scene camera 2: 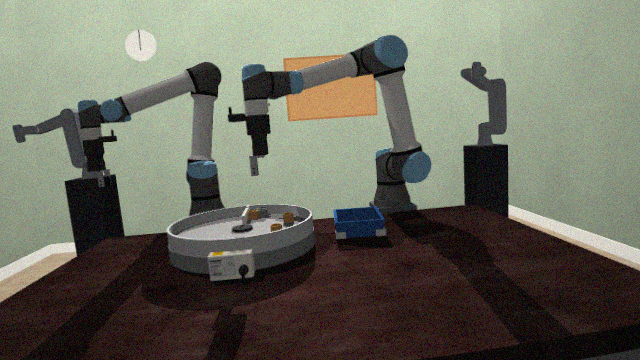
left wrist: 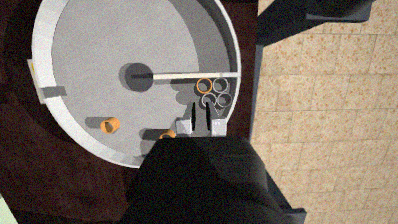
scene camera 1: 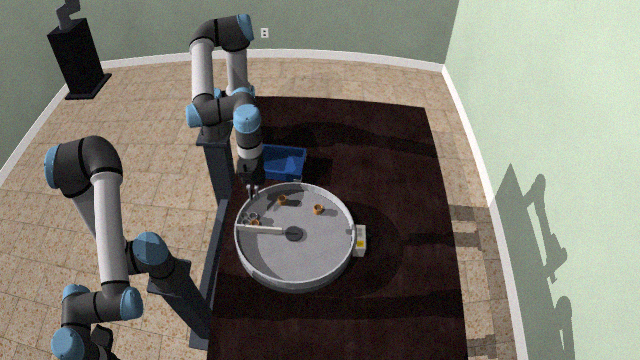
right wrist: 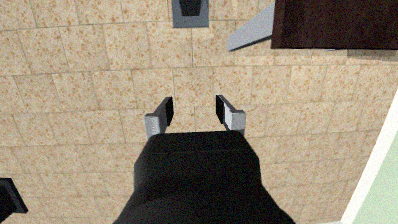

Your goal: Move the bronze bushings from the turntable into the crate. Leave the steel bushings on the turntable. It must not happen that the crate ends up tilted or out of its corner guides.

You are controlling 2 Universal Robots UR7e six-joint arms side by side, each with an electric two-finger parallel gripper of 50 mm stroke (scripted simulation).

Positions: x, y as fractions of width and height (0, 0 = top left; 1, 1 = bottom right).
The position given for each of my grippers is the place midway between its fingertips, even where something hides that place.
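Observation:
I can see my left gripper (left wrist: 0.50, 0.49). My right gripper is visible to me too, in scene camera 2 (scene camera 2: 0.16, 0.52) and again in the right wrist view (right wrist: 0.49, 0.47). Then there is a blue crate, which I find both at (scene camera 1: 0.45, 0.45) and at (scene camera 2: 0.56, 0.62), though in the right wrist view the crate is out of frame.

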